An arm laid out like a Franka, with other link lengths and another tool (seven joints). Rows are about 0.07 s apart.
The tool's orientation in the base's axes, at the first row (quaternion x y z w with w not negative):
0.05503, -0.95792, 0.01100, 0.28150
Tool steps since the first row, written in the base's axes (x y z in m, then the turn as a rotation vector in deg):
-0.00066, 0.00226, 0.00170, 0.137, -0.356, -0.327
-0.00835, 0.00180, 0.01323, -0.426, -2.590, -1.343
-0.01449, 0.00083, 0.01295, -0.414, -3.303, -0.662
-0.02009, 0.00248, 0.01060, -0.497, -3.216, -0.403
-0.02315, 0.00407, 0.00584, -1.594, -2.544, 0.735
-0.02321, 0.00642, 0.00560, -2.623, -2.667, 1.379
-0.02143, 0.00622, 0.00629, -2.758, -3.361, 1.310
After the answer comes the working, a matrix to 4 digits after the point.
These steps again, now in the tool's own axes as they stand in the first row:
0.00125, 0.00234, -0.00119, -0.256, -0.372, 0.220
0.01395, 0.00285, -0.00673, -0.113, -2.539, 1.494
0.01902, 0.00257, -0.00314, 0.316, -3.243, 0.952
0.02227, 0.00481, 0.00176, 0.517, -3.144, 0.774
0.02209, 0.00669, 0.00733, 1.981, -2.343, 0.372
0.02178, 0.00903, 0.00744, 3.201, -2.344, 0.390
0.02069, 0.00864, 0.00592, 3.346, -3.019, 0.557

The tool's axes in the first row as the columns of a matrix, in the base's axes (rounded; the answer above uses it unrounded):
-0.8355, -0.1116, -0.5381
-0.0992, 0.9937, -0.0521
0.5405, 0.0099, -0.8413

